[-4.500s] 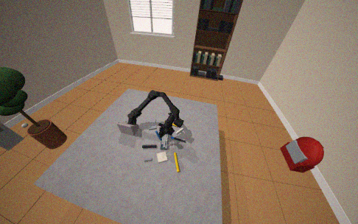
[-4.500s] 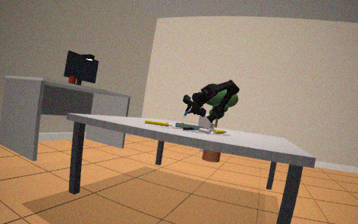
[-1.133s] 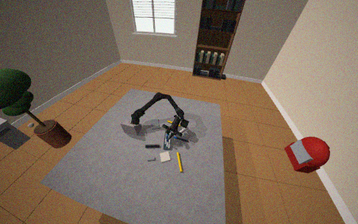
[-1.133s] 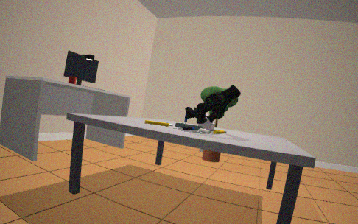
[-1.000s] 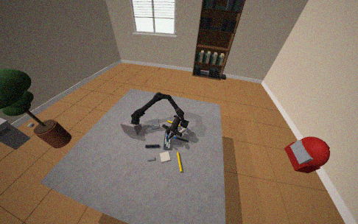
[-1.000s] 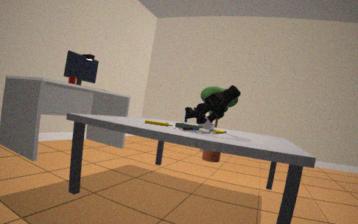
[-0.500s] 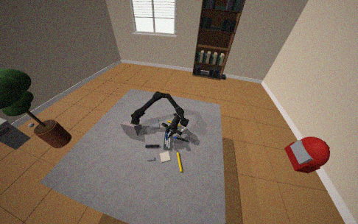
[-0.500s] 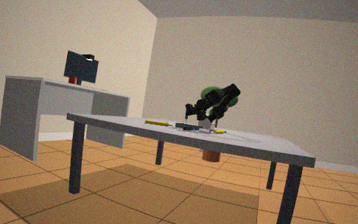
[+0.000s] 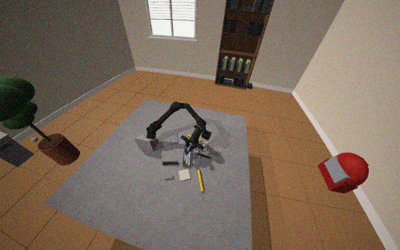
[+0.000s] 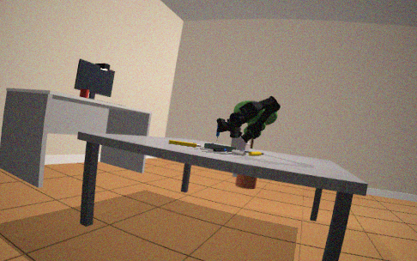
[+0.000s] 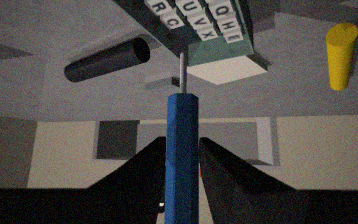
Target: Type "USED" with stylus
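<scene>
My gripper tip is 90 mm short of the dark pen, 70 mm to the right of it and 100 mm above it. Round my gripper tip: blue stylus 10 mm below; then white pad 20 mm ahead, 130 mm to the right, 100 mm below; then black bar 110 mm behind, 70 mm to the right, 90 mm below.
</scene>
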